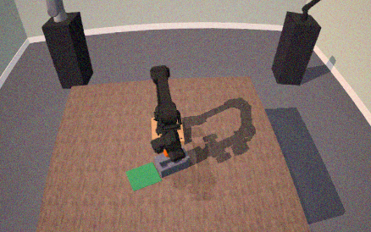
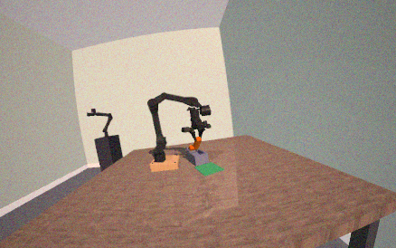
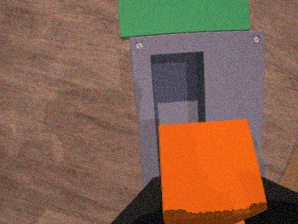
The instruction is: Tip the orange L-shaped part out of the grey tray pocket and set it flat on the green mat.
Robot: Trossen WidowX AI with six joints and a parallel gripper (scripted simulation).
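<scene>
My gripper tip is 5 cm short of the green mat, 13 cm to the left of it and 15 cm above it. From my gripper tip the other things lie so: orange part (3 cm behind, 2 cm to the left, 3 cm below).
</scene>
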